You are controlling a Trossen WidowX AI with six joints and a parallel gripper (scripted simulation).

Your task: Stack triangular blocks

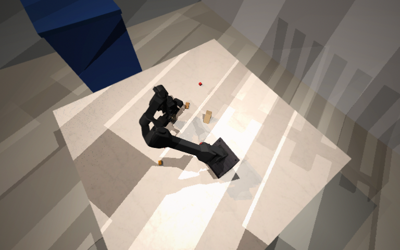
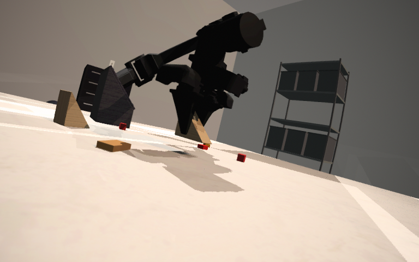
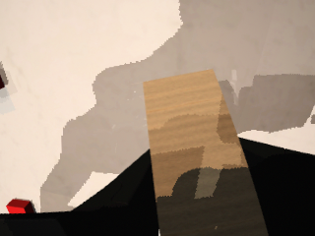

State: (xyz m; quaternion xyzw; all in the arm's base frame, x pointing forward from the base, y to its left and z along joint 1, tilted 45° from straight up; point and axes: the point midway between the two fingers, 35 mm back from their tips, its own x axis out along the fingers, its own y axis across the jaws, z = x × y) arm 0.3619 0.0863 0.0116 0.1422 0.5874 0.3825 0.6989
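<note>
The orange-brown slab lies 14 cm to the right of my gripper tip, 4 cm ahead of it and 3 cm below it. Also, from my gripper tip: orange piece 20 cm to the left, 18 cm behind, 3 cm below.
</note>
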